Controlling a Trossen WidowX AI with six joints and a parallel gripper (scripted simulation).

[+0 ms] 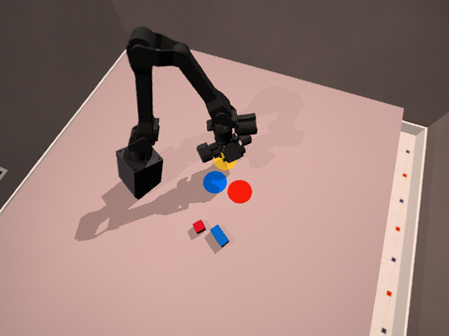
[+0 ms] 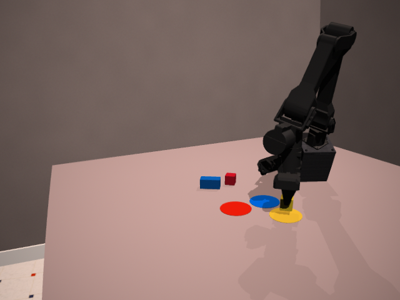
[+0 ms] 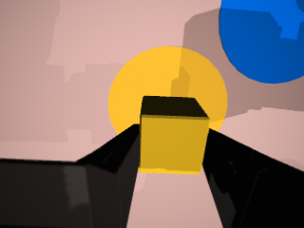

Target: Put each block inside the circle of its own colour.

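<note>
Now: the yellow circle 70 mm below my hand. The rest, counted from my hand: blue circle: 20 mm behind, 100 mm to the right, 70 mm below; then yellow block: 40 mm below; then red circle: 80 mm ahead, 120 mm to the right, 70 mm below.
</note>
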